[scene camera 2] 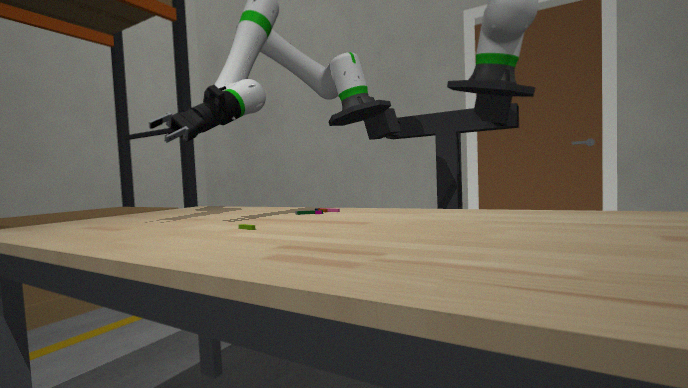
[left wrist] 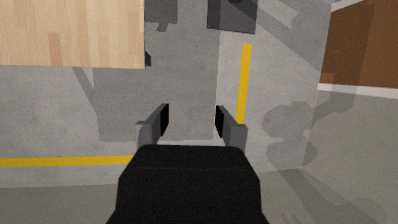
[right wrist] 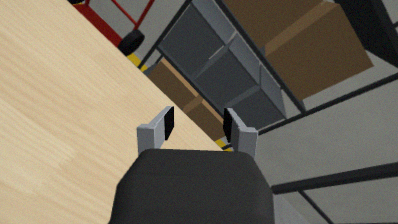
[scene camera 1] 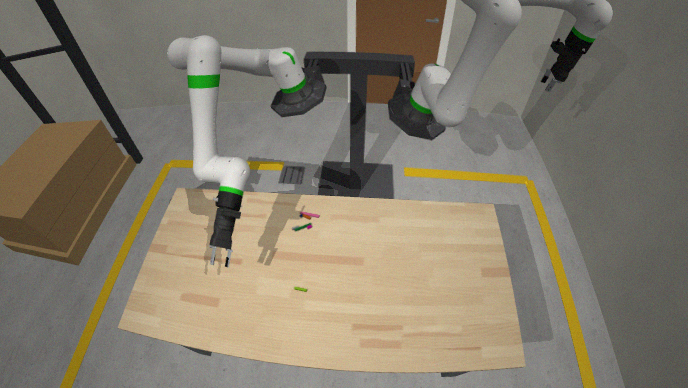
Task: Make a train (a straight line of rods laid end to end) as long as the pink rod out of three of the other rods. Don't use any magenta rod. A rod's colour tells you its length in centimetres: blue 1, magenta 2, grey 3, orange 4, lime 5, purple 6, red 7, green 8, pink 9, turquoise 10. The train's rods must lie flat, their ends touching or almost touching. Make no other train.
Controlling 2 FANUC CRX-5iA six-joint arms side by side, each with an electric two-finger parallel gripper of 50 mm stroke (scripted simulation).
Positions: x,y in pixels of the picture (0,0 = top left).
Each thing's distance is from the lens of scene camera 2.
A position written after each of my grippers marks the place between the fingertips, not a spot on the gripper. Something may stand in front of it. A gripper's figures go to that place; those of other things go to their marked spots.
my right gripper [scene camera 2: 157,132]: 105 cm
dark arm stand [scene camera 2: 440,138]: 183 cm
